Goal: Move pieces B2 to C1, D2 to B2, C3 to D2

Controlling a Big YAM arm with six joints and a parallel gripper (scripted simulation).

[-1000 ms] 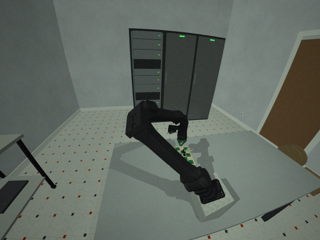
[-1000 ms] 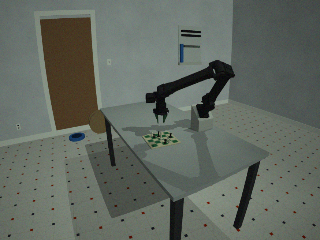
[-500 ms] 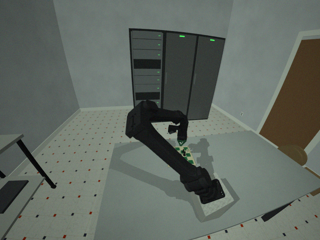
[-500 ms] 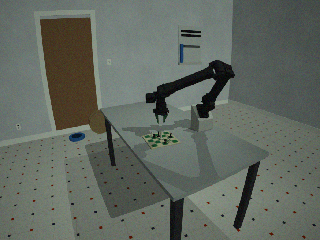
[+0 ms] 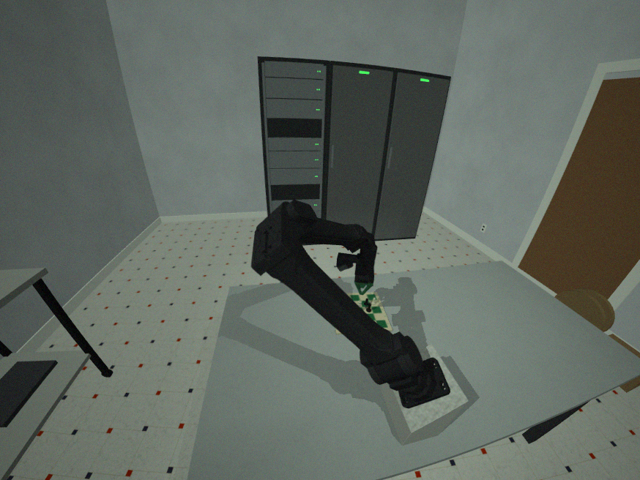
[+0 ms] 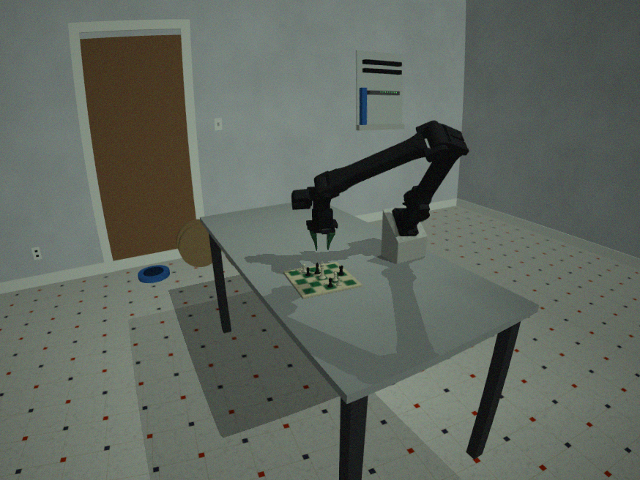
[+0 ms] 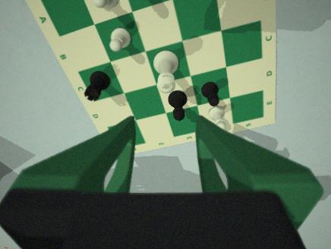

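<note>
My hand is 9 cm above the tall white piece. Round my hand: chessboard (12 cm below).
</note>
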